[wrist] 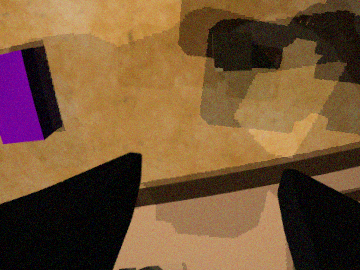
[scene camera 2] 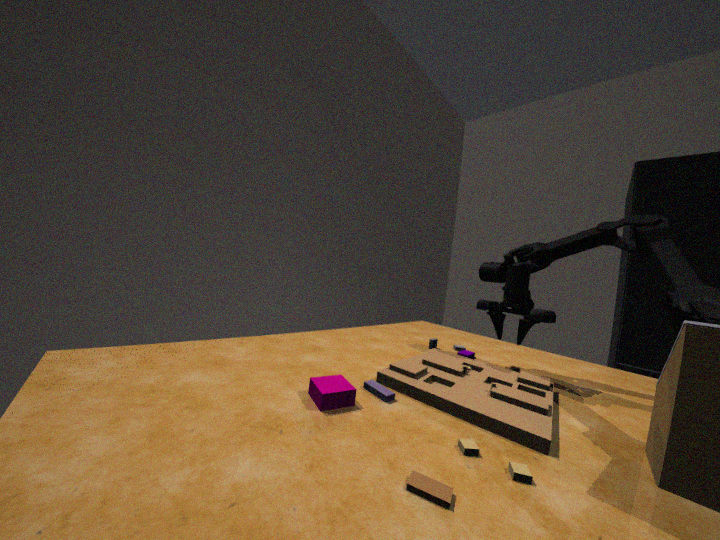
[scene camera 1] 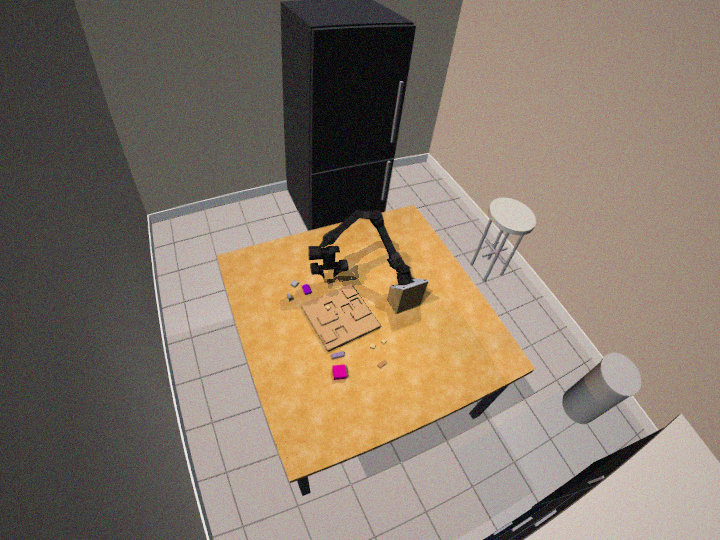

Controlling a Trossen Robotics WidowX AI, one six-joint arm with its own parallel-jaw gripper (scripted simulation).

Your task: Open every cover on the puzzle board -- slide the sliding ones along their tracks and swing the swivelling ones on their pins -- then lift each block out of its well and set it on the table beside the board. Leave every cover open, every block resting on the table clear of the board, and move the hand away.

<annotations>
same spot on tan puzzle board: (wrist: 232,214) = (scene camera 1: 335,292)
</annotations>
